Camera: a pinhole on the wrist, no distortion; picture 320 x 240 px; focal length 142.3 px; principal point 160.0 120.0 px. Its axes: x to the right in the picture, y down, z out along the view. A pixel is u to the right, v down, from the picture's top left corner.
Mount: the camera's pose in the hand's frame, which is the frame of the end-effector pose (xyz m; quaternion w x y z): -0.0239 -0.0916 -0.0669 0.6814 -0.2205 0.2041 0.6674
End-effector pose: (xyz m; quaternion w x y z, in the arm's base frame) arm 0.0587 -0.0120 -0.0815 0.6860 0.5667 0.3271 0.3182
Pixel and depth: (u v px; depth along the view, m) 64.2 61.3 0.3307
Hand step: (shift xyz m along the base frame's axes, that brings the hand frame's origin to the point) 0.3363 -0.1225 -0.0457
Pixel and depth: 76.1 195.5 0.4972
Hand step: 0.2315 -0.5368 0.0555
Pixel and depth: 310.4 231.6 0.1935
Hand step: -0.1376 -0.0938 0.1970
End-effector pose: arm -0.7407 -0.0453 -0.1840 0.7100 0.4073 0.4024 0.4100
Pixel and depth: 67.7 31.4 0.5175
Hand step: 0.6199 0.0925 0.0583
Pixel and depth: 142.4 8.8 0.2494
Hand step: 0.1958 0.1191 0.0374
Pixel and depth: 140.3 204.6 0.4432
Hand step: 0.1634 -0.3116 0.2865
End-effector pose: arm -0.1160 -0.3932 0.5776 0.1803 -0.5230 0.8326 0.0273
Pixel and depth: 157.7 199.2 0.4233
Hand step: 0.0482 0.3612 -0.1924
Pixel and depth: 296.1 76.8 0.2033
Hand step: -0.1796 0.0465 -0.0300
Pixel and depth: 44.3 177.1 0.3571
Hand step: 0.2839 0.1905 -0.2852
